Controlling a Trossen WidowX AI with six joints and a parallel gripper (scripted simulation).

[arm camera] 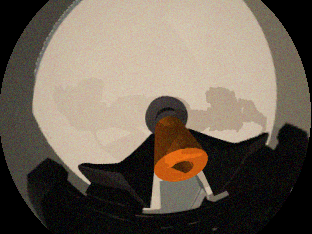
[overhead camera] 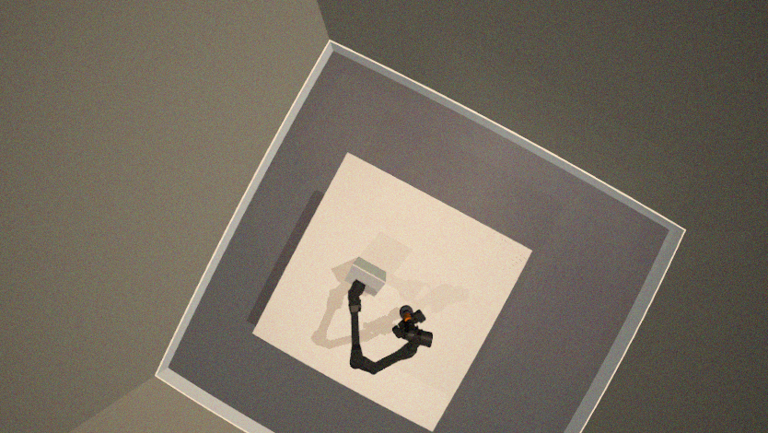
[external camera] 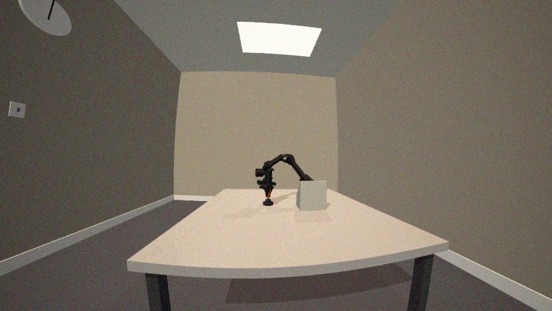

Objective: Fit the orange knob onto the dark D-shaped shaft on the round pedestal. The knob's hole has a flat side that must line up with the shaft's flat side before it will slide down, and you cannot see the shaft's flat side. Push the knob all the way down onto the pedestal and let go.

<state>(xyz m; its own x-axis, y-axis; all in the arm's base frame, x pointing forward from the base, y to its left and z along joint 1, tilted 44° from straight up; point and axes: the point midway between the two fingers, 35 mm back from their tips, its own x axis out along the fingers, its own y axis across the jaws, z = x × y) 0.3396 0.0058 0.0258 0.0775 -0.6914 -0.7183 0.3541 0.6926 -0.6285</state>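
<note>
Right now the orange knob is 2 cm above my gripper tip. From my gripper tip the other things lie so: dark round pedestal: 4 cm below.
</note>
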